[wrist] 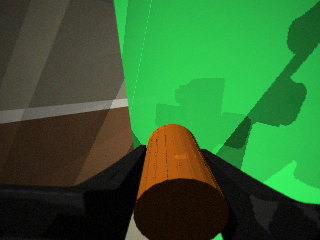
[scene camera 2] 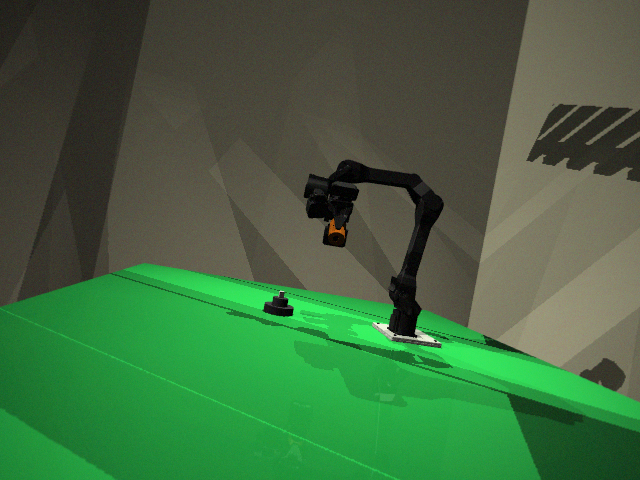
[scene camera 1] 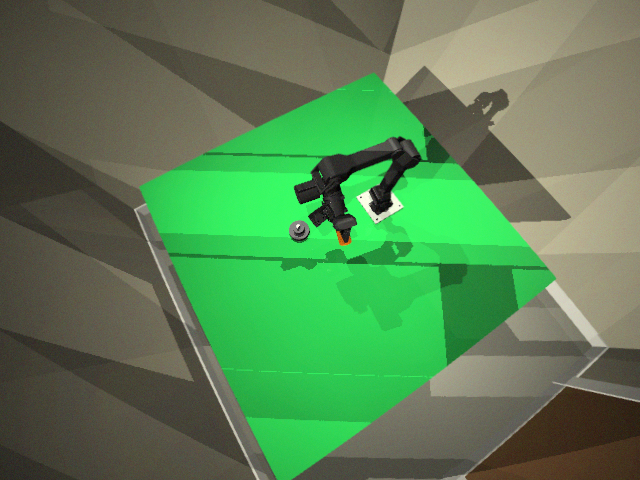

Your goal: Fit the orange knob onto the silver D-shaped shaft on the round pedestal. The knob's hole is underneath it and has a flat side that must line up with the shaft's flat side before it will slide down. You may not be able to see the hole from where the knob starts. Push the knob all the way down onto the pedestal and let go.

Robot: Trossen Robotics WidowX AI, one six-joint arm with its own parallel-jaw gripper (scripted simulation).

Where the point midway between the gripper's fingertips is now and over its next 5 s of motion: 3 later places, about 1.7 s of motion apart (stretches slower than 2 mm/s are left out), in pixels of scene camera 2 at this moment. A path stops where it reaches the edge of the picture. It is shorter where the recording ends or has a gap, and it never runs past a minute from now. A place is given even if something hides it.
The gripper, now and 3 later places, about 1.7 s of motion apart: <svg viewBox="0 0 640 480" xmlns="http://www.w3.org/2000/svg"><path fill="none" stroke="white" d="M336 236L332 258L312 321L313 309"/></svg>
